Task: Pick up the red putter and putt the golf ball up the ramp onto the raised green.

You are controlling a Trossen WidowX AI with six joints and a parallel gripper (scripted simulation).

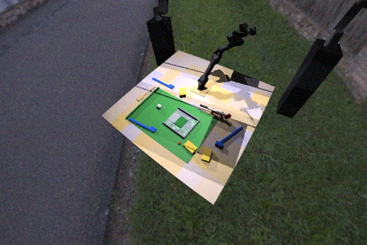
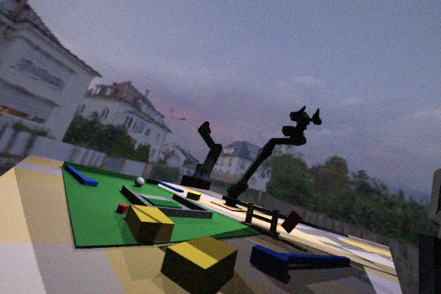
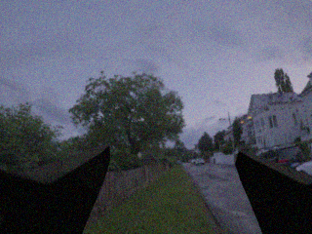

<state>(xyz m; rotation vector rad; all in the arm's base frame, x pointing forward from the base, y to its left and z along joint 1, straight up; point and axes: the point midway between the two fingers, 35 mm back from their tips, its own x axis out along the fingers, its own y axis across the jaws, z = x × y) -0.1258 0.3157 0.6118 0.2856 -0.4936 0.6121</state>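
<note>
My gripper tip is 58 cm above the red putter, 35 cm short of it and 8 cm to the left of it. From my gripper tip the other things lie so: green mat (63 cm below, 57 cm ahead, 44 cm to the right); then white golf ball (61 cm below, 60 cm to the right, 50 cm ahead); then small wooden stand (60 cm below, 36 cm ahead, 7 cm to the right).
</note>
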